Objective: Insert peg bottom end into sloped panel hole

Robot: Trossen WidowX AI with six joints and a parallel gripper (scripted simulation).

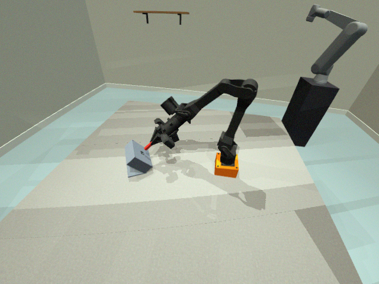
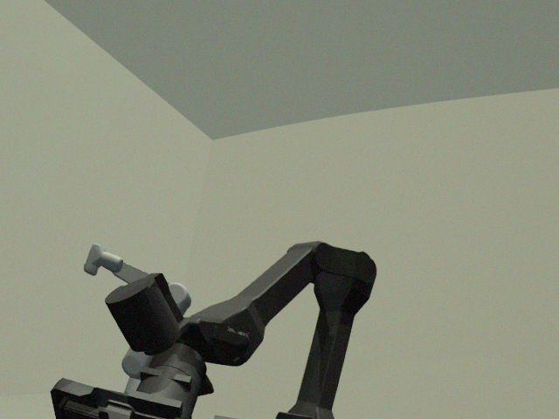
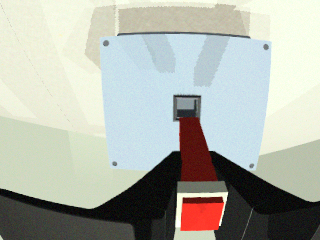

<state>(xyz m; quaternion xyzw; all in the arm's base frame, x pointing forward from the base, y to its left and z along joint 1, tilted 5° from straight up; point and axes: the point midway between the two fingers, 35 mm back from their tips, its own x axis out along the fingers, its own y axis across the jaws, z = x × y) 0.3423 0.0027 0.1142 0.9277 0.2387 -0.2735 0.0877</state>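
Now: the sloped panel 6 cm ahead of my gripper tip, 3 cm to the left of it and 6 cm below it. Round my gripper tip: red square peg: 1 cm behind, 1 cm to the right, 1 cm above.
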